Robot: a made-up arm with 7 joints.
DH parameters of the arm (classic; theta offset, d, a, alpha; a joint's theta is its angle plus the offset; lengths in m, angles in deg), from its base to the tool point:
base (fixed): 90 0.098 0 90
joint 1: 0 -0.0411 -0.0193 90
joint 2: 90 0.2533 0.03 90
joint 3: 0 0.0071 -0.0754 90
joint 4: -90 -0.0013 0.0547 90
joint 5: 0 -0.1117 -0.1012 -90
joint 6: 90 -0.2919 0.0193 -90
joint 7: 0 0.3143 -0.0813 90
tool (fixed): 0 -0.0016 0 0
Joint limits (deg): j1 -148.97..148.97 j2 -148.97..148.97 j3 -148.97..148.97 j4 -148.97..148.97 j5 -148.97..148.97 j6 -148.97..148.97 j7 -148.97..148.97
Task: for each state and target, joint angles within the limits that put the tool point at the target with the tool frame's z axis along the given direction. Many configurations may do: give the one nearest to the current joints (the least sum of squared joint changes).
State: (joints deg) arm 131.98 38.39 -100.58 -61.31 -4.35 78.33 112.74
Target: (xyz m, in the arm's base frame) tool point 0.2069 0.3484 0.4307 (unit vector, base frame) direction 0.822 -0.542 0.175
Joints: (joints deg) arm 119.34 22.49 -70.98 -44.48 -6.59 96.19 122.70
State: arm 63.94 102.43 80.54 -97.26 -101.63 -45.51 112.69
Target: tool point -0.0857 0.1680 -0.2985 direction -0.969 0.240 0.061
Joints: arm 115.07 66.90 44.27 -80.69 -99.91 -22.45 73.43
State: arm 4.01 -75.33 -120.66 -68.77 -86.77 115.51 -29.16
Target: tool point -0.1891 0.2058 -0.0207 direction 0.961 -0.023 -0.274
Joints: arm -6.36 -63.71 -130.68 -43.72 -84.26 134.41 -19.97
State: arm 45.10 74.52 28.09 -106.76 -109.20 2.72 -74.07
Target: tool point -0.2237 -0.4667 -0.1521 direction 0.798 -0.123 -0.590
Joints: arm 20.27 80.85 62.11 -115.86 -101.39 -5.75 -107.21
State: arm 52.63 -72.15 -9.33 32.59 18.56 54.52 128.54
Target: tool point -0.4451 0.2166 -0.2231 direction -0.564 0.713 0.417
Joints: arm 44.73 -63.93 -2.22 27.77 -13.61 30.47 110.20
